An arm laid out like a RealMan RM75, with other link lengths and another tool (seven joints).
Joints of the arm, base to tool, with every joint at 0 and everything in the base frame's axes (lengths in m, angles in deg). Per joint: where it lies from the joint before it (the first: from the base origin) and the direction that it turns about. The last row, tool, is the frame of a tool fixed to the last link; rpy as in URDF.
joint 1: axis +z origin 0 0 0.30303
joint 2: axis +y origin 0 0 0
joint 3: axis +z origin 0 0 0.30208
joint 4: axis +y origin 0 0 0
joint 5: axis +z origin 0 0 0.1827
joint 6: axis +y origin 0 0 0
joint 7: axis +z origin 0 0 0.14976
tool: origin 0.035 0.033 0.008 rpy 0 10 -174.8
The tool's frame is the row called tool.
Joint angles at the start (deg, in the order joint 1, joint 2, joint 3, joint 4, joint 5, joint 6, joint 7):
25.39, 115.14, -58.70, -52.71, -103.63, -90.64, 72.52
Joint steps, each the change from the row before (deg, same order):
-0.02, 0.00, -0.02, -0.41, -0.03, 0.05, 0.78
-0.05, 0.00, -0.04, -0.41, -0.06, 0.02, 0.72
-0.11, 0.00, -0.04, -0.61, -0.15, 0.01, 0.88
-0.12, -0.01, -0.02, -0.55, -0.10, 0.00, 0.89
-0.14, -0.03, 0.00, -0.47, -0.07, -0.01, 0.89
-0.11, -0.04, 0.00, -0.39, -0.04, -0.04, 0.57
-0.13, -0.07, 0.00, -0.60, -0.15, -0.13, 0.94
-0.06, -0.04, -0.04, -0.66, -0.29, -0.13, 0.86
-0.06, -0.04, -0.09, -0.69, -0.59, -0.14, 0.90
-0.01, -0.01, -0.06, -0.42, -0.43, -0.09, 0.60
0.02, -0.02, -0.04, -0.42, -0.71, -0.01, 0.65
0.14, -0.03, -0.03, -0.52, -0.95, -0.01, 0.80
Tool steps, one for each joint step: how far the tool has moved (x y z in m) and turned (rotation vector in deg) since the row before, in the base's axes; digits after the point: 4 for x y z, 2 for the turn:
-0.0009, 0.0003, 0.0008, -0.04, 0.01, -0.42
-0.0007, 0.0000, 0.0007, -0.07, -0.03, -0.38
-0.0006, -0.0001, 0.0011, -0.05, -0.13, -0.44
-0.0005, -0.0002, 0.0011, -0.06, -0.06, -0.50
-0.0003, -0.0004, 0.0011, -0.07, -0.01, -0.58
-0.0002, -0.0002, 0.0010, -0.02, -0.04, -0.31
-0.0003, -0.0005, 0.0016, -0.13, -0.12, -0.48
-0.0005, -0.0002, 0.0013, -0.16, -0.28, -0.30
0.0002, -0.0006, 0.0012, -0.29, -0.58, -0.35
0.0001, -0.0003, 0.0006, -0.22, -0.40, -0.24
0.0008, -0.0002, 0.0006, -0.22, -0.67, -0.35
0.0006, 0.0004, 0.0008, -0.25, -0.90, -0.35

